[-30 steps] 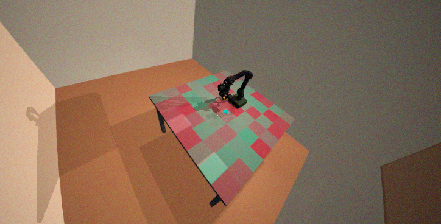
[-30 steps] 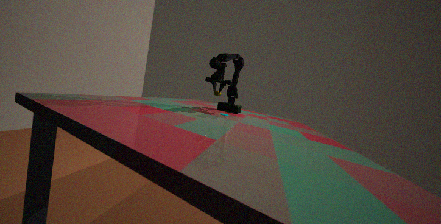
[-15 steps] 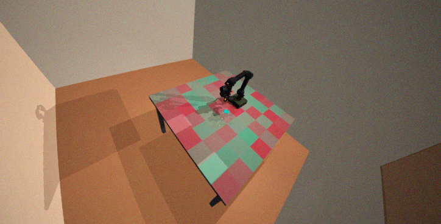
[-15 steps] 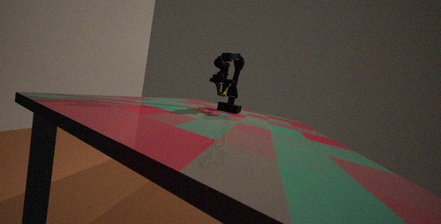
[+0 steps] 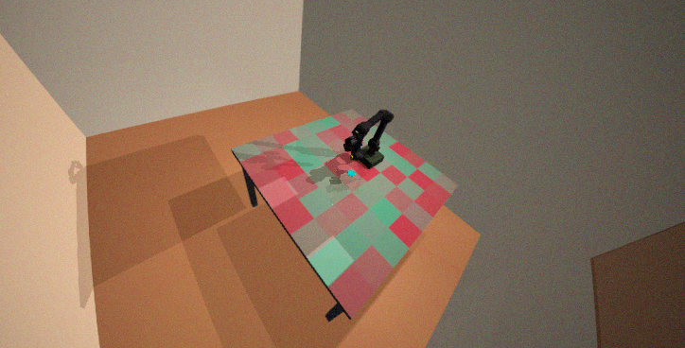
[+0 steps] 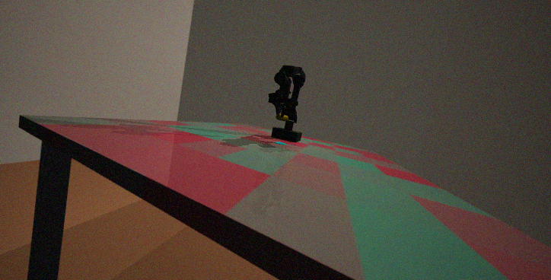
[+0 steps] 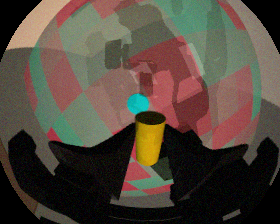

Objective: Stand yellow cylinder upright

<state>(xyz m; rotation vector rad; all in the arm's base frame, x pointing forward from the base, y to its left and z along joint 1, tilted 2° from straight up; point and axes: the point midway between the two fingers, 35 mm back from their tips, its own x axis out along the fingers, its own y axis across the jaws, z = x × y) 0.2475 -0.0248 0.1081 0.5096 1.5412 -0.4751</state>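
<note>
The cyan circle lies 3 cm to the left of my gripper tip and 14 cm below it. Round my gripper tip: yellow tall cylinder (2 cm behind, 1 cm to the left).
</note>
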